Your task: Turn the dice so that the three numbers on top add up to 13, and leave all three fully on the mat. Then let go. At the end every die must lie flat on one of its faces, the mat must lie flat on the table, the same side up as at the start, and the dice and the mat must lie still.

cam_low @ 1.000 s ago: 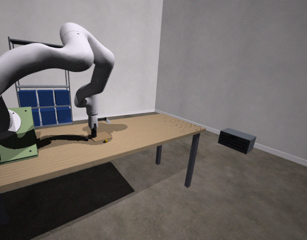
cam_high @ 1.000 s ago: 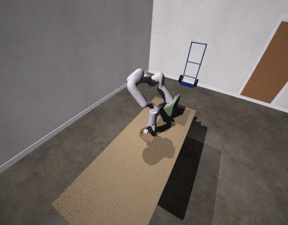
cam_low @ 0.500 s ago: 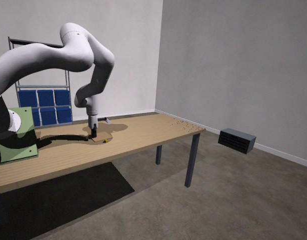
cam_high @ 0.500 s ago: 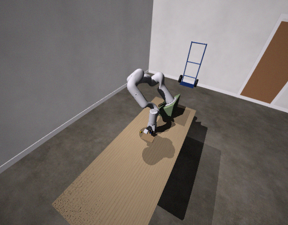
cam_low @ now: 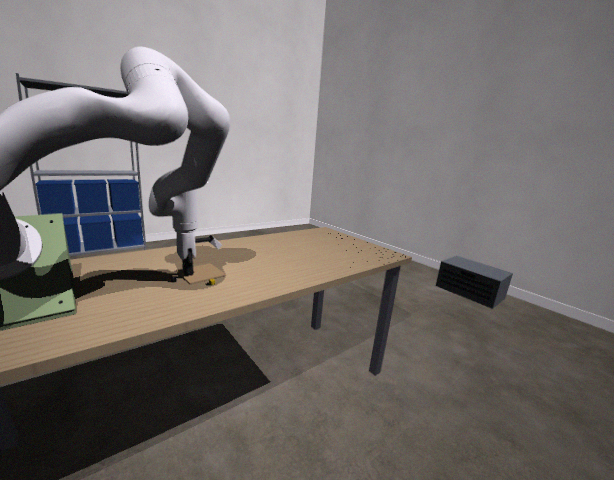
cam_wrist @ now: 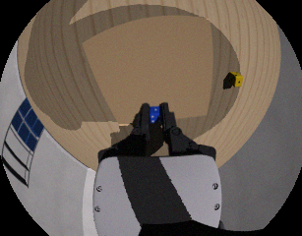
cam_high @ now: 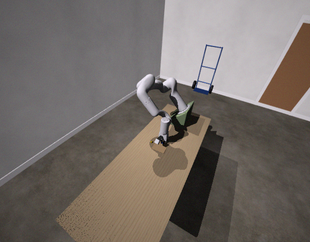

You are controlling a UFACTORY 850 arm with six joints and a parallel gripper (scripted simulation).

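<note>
My gripper is now 1 cm above the blue die. The rest, counted from my hand: black die (6 cm behind, 3 cm to the right, 2 cm below); tan mat (5 cm ahead, 2 cm below); yellow die (11 cm to the right, 5 cm ahead, 2 cm below).
</note>
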